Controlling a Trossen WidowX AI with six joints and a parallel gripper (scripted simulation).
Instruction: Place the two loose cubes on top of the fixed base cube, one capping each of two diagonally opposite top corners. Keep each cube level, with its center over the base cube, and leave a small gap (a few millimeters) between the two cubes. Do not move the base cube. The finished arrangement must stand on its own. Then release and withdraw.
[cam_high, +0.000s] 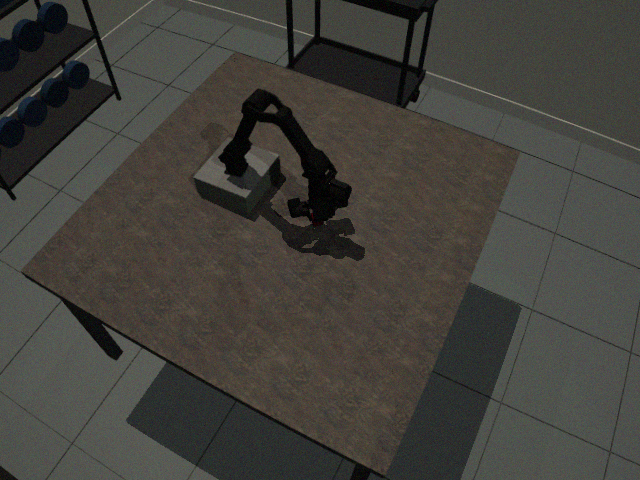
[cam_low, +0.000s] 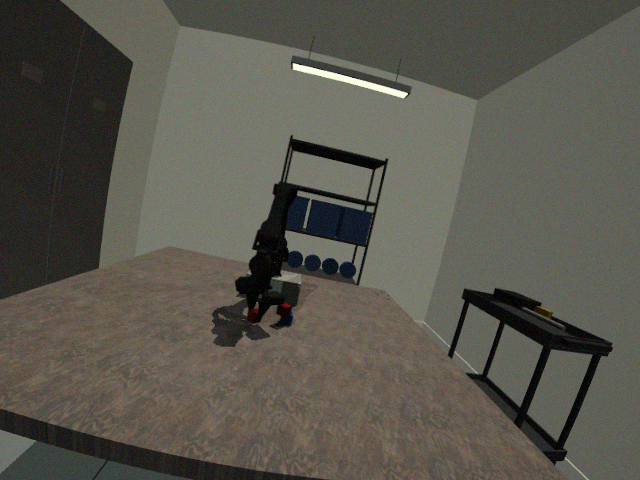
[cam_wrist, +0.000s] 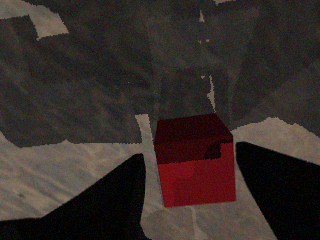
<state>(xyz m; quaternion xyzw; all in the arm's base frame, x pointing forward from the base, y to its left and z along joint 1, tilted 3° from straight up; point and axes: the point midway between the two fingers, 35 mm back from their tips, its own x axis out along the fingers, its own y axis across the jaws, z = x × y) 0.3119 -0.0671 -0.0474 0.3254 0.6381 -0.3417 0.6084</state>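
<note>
My gripper tip is 1 cm past the blue cube and 10 cm to the right of it.
</note>
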